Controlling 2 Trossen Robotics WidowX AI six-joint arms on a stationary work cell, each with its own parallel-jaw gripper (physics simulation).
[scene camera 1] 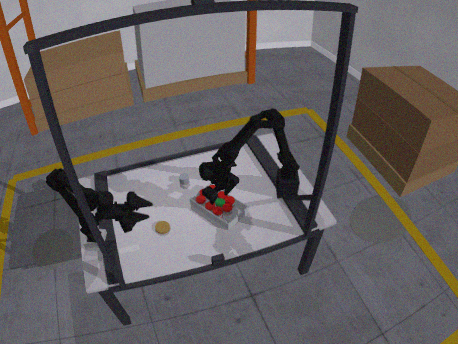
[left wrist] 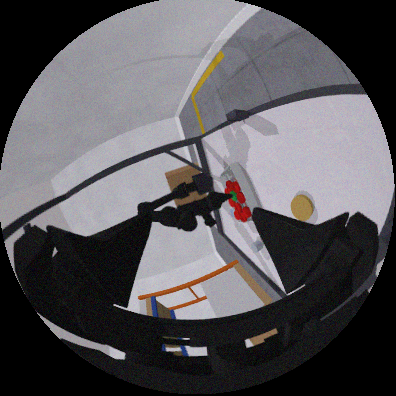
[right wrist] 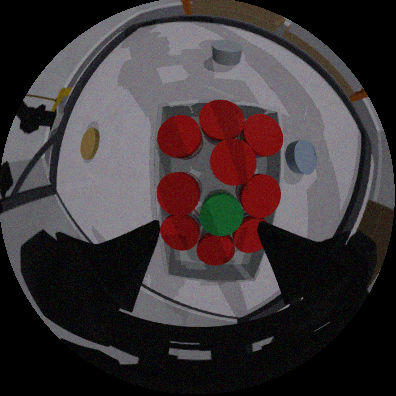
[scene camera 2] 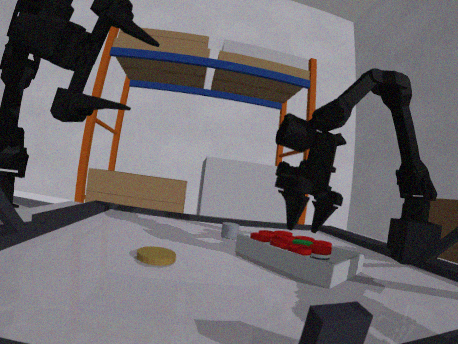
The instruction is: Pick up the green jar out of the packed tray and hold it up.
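Where they show: left gripper, fingertip midpoint: [scene camera 1: 151, 210] [left wrist: 203, 214] [scene camera 2: 143, 76]; right gripper, fingertip midpoint: [scene camera 1: 218, 199] [left wrist: 228, 196] [right wrist: 210, 226] [scene camera 2: 302, 231]; left arm's base at its link origin: [right wrist: 52, 118]; right arm's base at its link origin: [scene camera 1: 288, 175] [left wrist: 195, 185] [scene camera 2: 414, 221].
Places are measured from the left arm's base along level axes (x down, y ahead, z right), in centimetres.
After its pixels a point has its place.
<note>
The green jar [scene camera 1: 220, 202] {z -22.8, x -0.1, y 59.0 cm} [scene camera 2: 302, 242] {z -22.4, x -0.2, y 58.7 cm} [left wrist: 233, 196] {z -23.0, x -0.2, y 58.0 cm} [right wrist: 221, 214] {z -23.4, x -0.2, y 58.8 cm} stands in the grey tray [scene camera 1: 207, 218] {z -17.6, x 3.8, y 53.4 cm} [scene camera 2: 285, 263] {z -16.4, x 3.0, y 55.2 cm} [right wrist: 215, 274] {z -16.2, x 1.7, y 67.3 cm}, lid up, with several red-lidded jars close around it. My right gripper [scene camera 1: 219, 193] {z -22.4, x -2.5, y 58.3 cm} [scene camera 2: 303, 230] {z -22.4, x -2.5, y 58.3 cm} [right wrist: 210, 226] {z -22.4, x -2.5, y 58.3 cm} is open, points down and hangs above the tray. In the right wrist view the green lid shows between its two fingers, and one finger partly covers a red lid at the lower right. My left gripper [scene camera 1: 150, 210] {z 2.5, x -22.7, y 33.2 cm} [scene camera 2: 144, 76] {z 2.5, x -22.7, y 33.2 cm} is open and empty, raised at the left, well away from the tray.
A yellow disc [scene camera 1: 162, 227] {z -10.3, x 3.4, y 32.3 cm} [scene camera 2: 156, 256] {z -8.7, x 3.4, y 33.2 cm} [left wrist: 302, 207] {z -10.2, x 3.4, y 31.8 cm} [right wrist: 90, 143] {z -11.9, x 3.4, y 33.8 cm} lies left of the tray. A grey cylinder [scene camera 1: 184, 180] {z -39.6, x 1.6, y 40.9 cm} [scene camera 2: 230, 230] {z -39.6, x 2.6, y 40.9 cm} [right wrist: 226, 53] {z -40.2, x 1.6, y 42.1 cm} stands behind it. A blue-grey cylinder [right wrist: 304, 157] {z -37.1, x 2.2, y 61.3 cm} is beside the tray's right wall in the right wrist view. Dark frame posts [scene camera 1: 334, 115] {z -4.6, x -59.9, y 97.4 cm} surround the table.
</note>
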